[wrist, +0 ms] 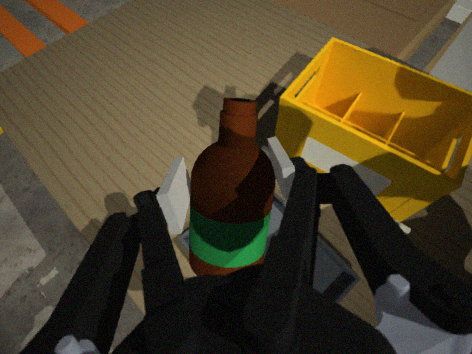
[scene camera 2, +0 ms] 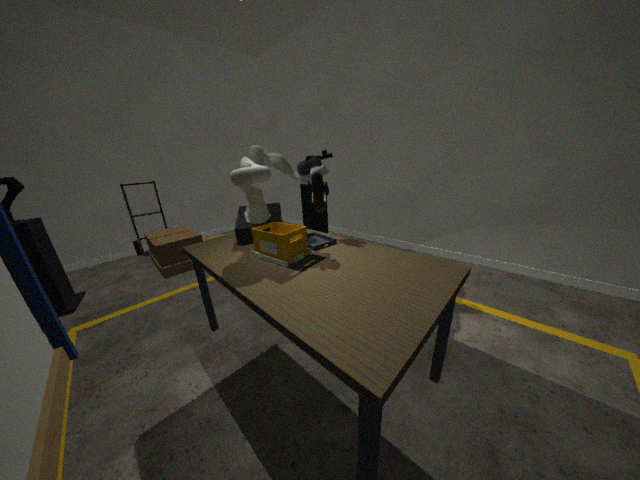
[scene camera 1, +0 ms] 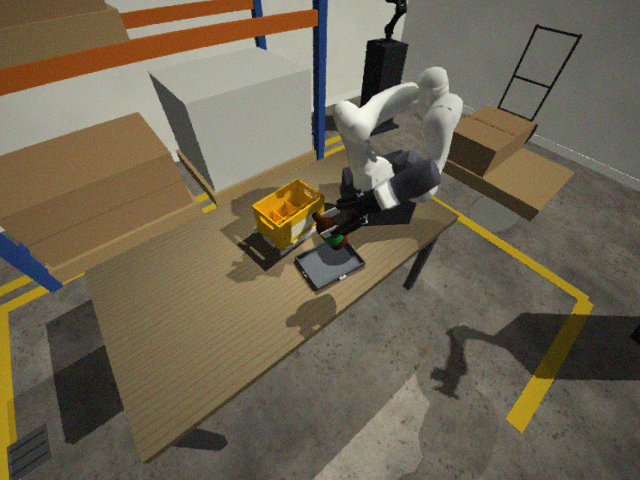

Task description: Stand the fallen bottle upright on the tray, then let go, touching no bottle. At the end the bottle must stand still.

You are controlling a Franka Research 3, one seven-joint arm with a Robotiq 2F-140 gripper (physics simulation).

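Note:
The brown bottle with a green band is in the air, tilted, with its neck higher than its base. In scene camera 1 the neck leans toward the yellow crate. My gripper is shut on the bottle, with one pale pad on each side of its upper body. The grey tray lies on the table below, and a gap shows between it and the bottle's base in scene camera 2. In the wrist view the bottle and fingers hide much of the tray.
A yellow crate with dividers stands on the wooden table, close beside the tray and bottle. A large pale box stands behind the table. The arm's black base block is behind the tray.

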